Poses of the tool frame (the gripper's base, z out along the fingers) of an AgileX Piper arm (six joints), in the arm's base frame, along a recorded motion.
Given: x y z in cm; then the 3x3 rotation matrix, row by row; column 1 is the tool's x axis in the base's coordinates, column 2 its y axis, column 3 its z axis. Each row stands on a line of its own.
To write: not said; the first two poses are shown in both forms.
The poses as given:
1:
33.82 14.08 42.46
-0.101 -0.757 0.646
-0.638 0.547 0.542
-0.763 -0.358 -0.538
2:
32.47 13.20 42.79
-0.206 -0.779 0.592
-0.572 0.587 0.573
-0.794 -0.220 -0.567
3:
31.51 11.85 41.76
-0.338 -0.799 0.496
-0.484 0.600 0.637
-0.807 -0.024 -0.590
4:
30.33 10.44 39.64
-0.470 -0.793 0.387
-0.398 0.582 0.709
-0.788 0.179 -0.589
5:
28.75 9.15 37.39
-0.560 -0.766 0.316
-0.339 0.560 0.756
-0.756 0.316 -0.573
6:
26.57 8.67 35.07
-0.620 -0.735 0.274
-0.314 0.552 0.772
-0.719 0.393 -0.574
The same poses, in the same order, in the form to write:
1: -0.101 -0.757 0.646 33.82; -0.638 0.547 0.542 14.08; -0.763 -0.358 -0.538 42.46; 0 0 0 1
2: -0.206 -0.779 0.592 32.47; -0.572 0.587 0.573 13.20; -0.794 -0.220 -0.567 42.79; 0 0 0 1
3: -0.338 -0.799 0.496 31.51; -0.484 0.600 0.637 11.85; -0.807 -0.024 -0.590 41.76; 0 0 0 1
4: -0.470 -0.793 0.387 30.33; -0.398 0.582 0.709 10.44; -0.788 0.179 -0.589 39.64; 0 0 0 1
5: -0.560 -0.766 0.316 28.75; -0.339 0.560 0.756 9.15; -0.756 0.316 -0.573 37.39; 0 0 0 1
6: -0.620 -0.735 0.274 26.57; -0.314 0.552 0.772 8.67; -0.719 0.393 -0.574 35.07; 0 0 0 1
